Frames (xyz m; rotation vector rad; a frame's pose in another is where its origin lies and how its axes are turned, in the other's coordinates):
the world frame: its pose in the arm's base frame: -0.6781 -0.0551 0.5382 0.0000 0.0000 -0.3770
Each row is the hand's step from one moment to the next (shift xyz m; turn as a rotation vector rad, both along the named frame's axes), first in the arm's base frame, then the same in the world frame.
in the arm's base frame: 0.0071 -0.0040 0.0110 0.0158 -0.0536 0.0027
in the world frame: 0.0081 -0.0011 0.0110 0.0344 -0.0440 0.0027
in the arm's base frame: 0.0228 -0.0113 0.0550 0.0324 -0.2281 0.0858
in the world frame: 0.0254 -0.0021 0.0550 0.1141 -0.2002 0.0858
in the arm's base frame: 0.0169 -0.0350 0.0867 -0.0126 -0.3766 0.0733
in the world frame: 0.0286 -0.0263 0.0867 0.1269 -0.3548 0.0733
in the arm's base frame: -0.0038 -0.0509 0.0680 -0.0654 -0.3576 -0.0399
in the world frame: 0.0152 -0.0487 0.0680 0.0708 -0.3566 -0.0399
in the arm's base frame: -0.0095 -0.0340 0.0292 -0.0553 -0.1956 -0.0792
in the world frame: 0.0037 -0.0351 0.0292 0.0206 -0.2022 -0.0792
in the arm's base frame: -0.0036 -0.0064 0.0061 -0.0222 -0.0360 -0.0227
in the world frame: -0.0010 -0.0073 0.0061 -0.0074 -0.0416 -0.0227
